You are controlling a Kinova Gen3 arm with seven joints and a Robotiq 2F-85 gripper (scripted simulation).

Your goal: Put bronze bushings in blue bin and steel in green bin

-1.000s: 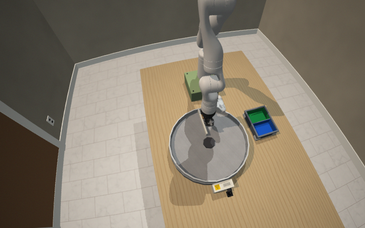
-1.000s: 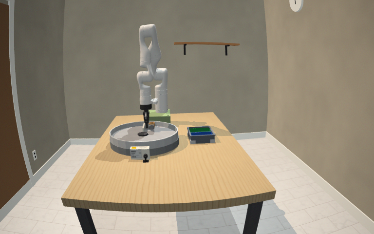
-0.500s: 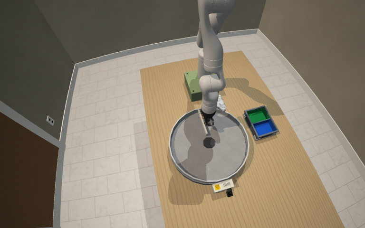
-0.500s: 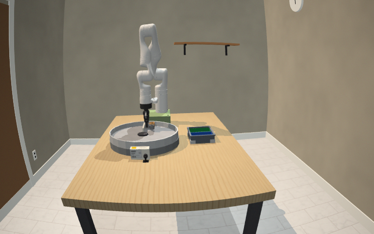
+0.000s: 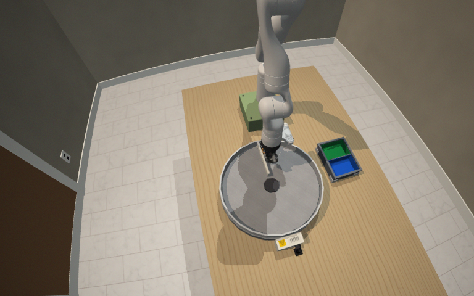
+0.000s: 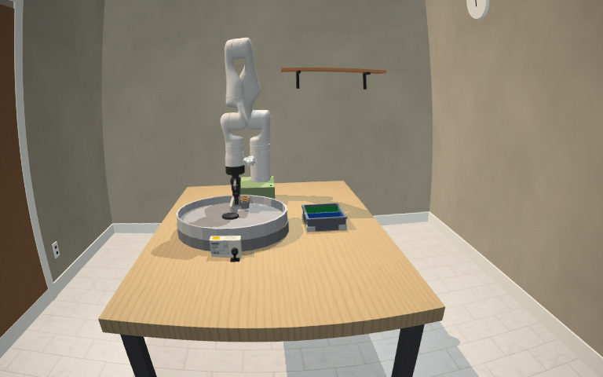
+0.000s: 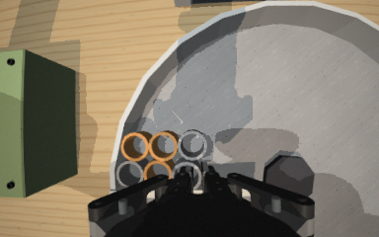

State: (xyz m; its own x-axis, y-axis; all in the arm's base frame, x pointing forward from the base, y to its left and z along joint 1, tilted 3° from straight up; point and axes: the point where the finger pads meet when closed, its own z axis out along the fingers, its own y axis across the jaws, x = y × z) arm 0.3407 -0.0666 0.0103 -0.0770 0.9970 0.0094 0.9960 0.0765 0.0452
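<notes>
Now: the blue bin 4 cm ahead of my hand, 33 cm to the left of it and 6 cm below it. From my hand the other things lie so: turntable 11 cm ahead, 1 cm to the right, 3 cm below.
</notes>
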